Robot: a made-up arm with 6 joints. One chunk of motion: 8 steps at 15 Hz.
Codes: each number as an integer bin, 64 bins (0 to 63) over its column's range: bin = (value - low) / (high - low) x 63, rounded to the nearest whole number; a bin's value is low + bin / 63 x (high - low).
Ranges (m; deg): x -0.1..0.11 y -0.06..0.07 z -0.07..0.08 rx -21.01..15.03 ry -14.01..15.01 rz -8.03..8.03
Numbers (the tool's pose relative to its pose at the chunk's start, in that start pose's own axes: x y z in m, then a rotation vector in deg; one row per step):
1: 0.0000 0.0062 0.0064 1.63 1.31 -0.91
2: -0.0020 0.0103 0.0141 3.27 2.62 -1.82
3: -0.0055 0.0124 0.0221 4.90 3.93 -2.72
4: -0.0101 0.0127 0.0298 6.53 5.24 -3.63
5: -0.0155 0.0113 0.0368 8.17 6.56 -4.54
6: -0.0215 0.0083 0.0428 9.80 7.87 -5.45
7: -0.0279 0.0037 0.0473 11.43 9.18 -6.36
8: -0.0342 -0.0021 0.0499 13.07 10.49 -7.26
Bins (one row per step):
1: 30 32 32 40 33 28
2: 29 34 35 42 36 24
3: 28 35 39 45 39 21
4: 27 35 42 48 42 17
5: 25 35 45 51 45 14
6: 24 33 47 54 47 10
7: 22 31 49 57 50 7
8: 20 28 50 60 53 3

